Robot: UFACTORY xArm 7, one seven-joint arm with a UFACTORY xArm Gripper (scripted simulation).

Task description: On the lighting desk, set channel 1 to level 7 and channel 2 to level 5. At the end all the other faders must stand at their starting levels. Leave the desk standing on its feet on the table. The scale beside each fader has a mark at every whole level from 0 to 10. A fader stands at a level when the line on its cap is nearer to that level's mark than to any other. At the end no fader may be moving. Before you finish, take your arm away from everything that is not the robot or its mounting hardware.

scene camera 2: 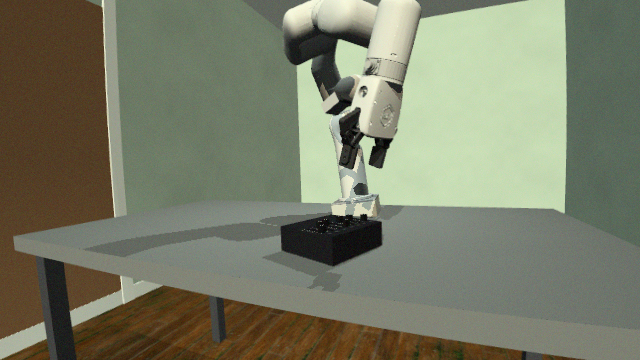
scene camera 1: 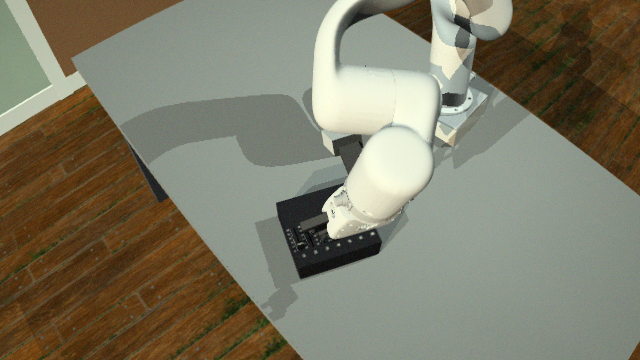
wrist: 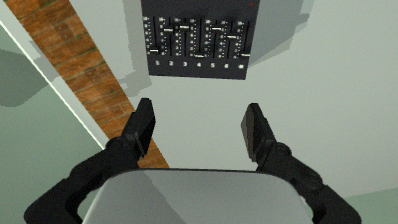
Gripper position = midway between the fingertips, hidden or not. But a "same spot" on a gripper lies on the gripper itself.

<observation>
gripper: scene camera 2; scene camera 1; wrist 199, 111
same spot on gripper: (scene camera 2: 349, 151) = (scene camera 1: 316, 233)
</observation>
